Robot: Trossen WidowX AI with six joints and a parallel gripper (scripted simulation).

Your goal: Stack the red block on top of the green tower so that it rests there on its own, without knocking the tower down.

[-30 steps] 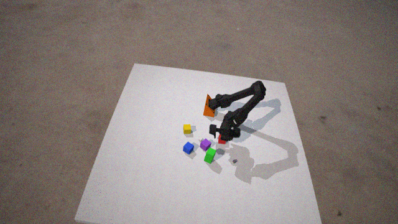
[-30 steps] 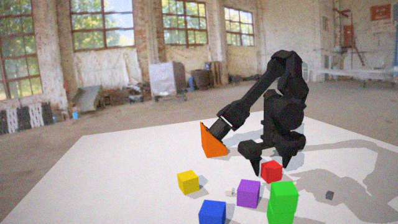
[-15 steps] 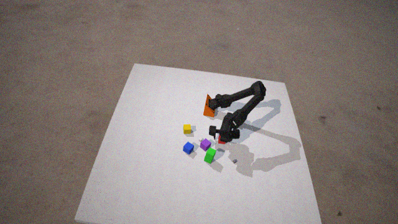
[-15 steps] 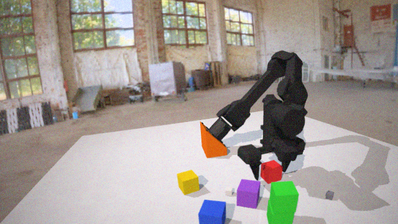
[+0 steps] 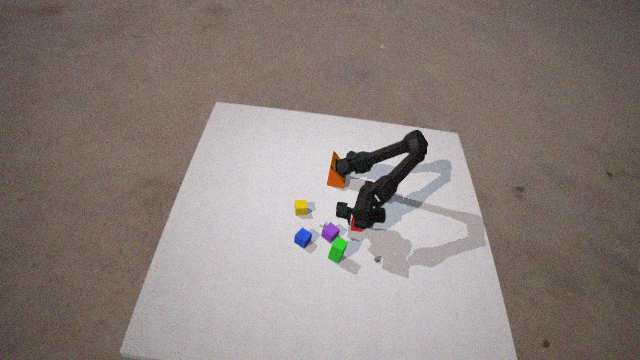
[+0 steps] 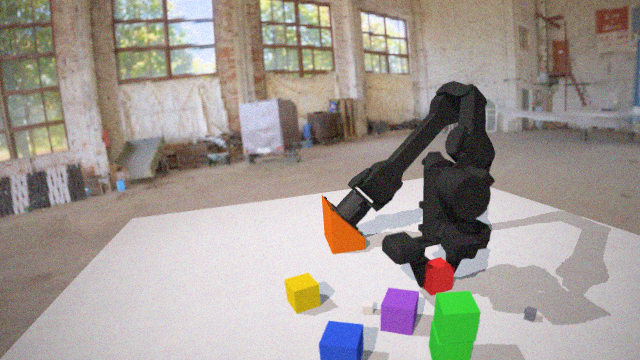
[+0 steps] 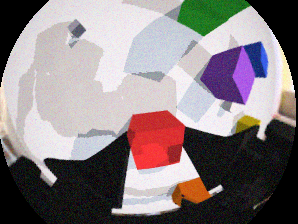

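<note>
The purple cube is 60 mm ahead of my gripper tip, 110 mm to the right of it and 20 mm above it. Also, from my gripper tip: tiny grey cube (150 mm ahead, 70 mm to the left); red block (10 mm above); blue cube (90 mm ahead, 210 mm to the right, 10 mm above).
</note>
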